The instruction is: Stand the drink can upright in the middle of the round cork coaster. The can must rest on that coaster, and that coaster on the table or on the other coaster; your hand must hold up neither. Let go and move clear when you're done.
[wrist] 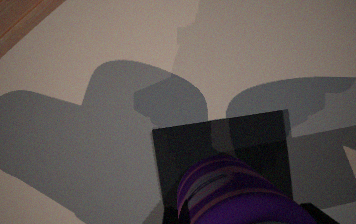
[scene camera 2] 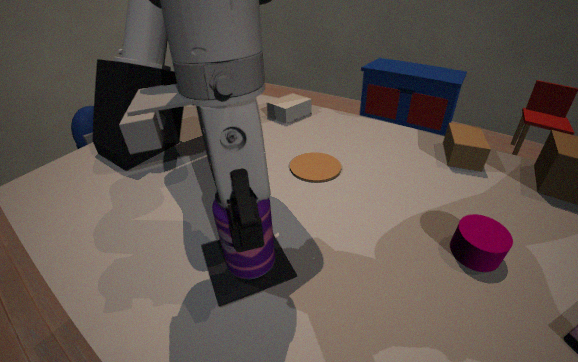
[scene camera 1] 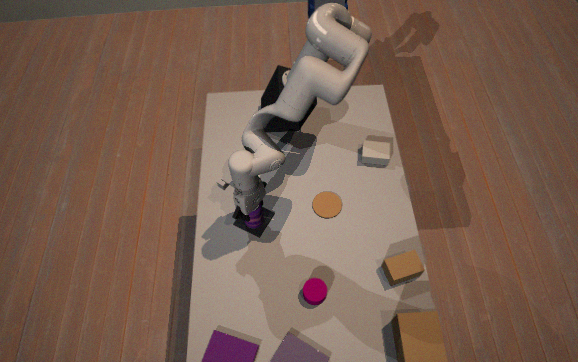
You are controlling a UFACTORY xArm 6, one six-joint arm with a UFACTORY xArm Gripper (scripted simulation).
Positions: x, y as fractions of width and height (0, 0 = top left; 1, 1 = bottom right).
Observation:
In view: a round cork coaster (scene camera 2: 0.54, 0.46), a purple drink can (scene camera 2: 0.44, 0.73), a white box (scene camera 2: 0.50, 0.30), a tan box (scene camera 2: 0.81, 0.40) and a dark coaster (scene camera 2: 0.40, 0.80).
The dark coaster shows as well in the wrist view (wrist: 0.73, 0.63). The wrist view does not show the round cork coaster: it is out of frame. The wrist view misses the white box: it is out of frame.

